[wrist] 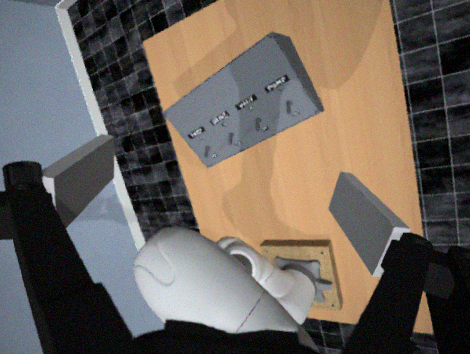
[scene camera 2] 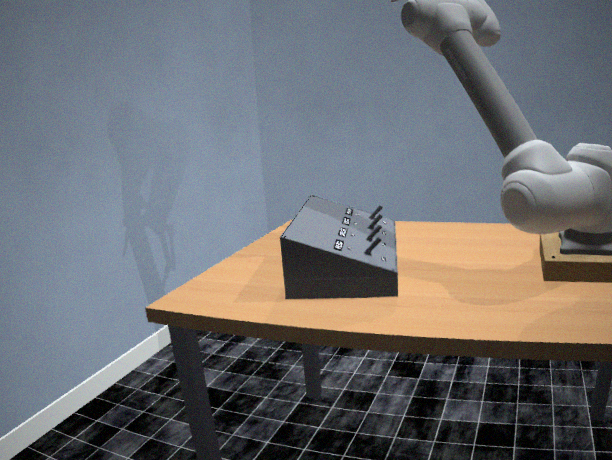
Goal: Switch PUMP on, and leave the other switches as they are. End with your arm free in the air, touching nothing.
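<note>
A grey sloped switch box stands on the table with a row of labelled black levers. In the wrist view, the PUMP label and the PUMP lever are at the right end of the row. In scene camera 2, the PUMP lever is the farthest one. The levers all lean alike, toward the box's low edge; their on and off marks are too small to read. My gripper is open and empty, high above the table and apart from the box. Its fingers do not show clearly in scene camera 2.
The wooden table carries my arm's base plate on the low-lever side of the box. My arm's white joint fills the lower wrist view. Blue walls stand beyond the table.
</note>
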